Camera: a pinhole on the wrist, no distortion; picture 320 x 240 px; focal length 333.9 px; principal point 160.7 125.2 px. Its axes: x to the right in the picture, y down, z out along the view. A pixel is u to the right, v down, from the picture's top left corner.
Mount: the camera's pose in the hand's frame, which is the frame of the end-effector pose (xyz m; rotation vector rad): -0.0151 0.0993 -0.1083 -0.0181 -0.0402 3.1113
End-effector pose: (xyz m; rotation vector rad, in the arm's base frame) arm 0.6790 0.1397 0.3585 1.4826 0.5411 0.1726
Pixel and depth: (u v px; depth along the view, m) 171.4 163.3 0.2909
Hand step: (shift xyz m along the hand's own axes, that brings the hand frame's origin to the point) -0.0289 0.0590 0.1815
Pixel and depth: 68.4 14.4 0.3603
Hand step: 0.0837 0.2065 0.2561
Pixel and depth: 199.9 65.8 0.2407
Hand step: -0.0450 0.1368 0.1331
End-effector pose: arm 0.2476 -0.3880 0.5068 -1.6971 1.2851 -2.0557
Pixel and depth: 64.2 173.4 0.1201
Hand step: 0.0176 0.0778 0.0117
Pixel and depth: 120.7 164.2 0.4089
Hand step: 0.0275 0.0396 0.2997
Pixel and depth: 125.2 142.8 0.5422
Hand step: 0.0351 0.0551 0.4336
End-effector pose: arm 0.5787 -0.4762 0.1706 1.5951 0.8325 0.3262
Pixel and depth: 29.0 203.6 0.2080
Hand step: 0.0629 0.0427 0.0993
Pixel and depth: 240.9 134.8 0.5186
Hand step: -0.1463 0.0748 0.4083
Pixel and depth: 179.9 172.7 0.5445
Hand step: -0.0552 0.0089 0.4336
